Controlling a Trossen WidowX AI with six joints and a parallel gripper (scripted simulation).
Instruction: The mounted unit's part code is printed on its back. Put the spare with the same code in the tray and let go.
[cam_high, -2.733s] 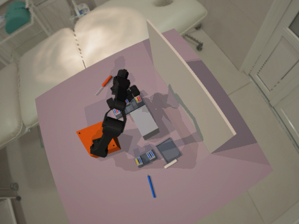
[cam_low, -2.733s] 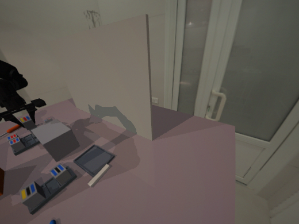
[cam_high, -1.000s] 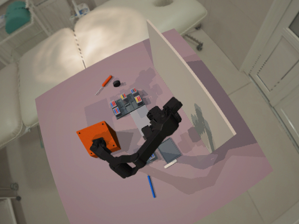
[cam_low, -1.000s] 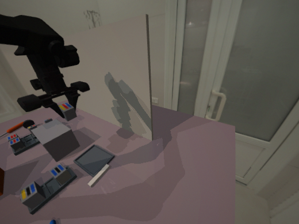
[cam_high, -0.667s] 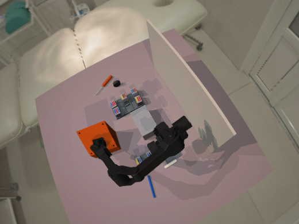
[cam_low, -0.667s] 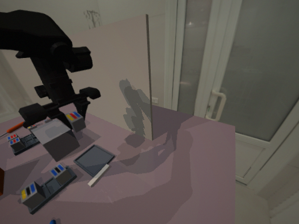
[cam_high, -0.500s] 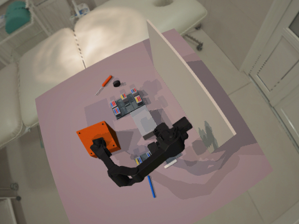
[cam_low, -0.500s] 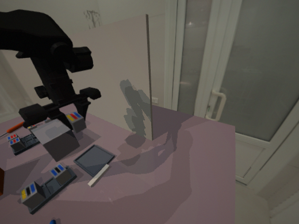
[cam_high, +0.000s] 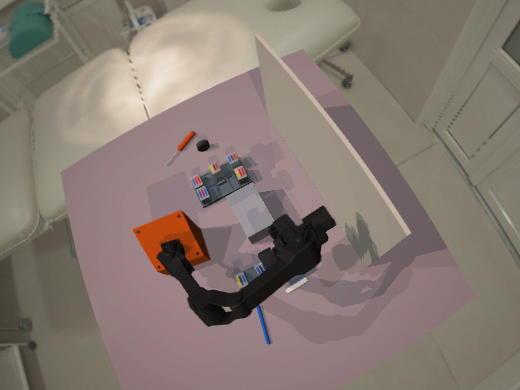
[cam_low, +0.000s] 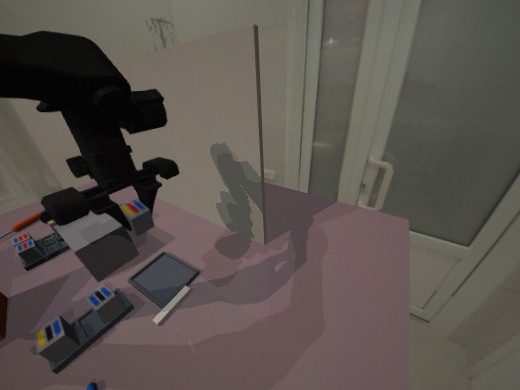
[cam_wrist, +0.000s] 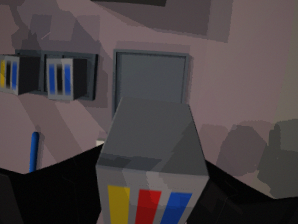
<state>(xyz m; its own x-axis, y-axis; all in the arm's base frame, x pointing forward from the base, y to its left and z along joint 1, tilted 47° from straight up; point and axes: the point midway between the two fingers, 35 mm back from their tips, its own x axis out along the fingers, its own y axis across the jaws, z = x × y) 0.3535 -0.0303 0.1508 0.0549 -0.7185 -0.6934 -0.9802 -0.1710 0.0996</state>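
Right now the dark tray is 15 cm below my gripper tip. The rest, counted from my gripper tip: spare 3 cm above; then rack 15 cm below, 14 cm behind, 1 cm to the right; then white bar 15 cm below, 8 cm to the right, 2 cm behind.
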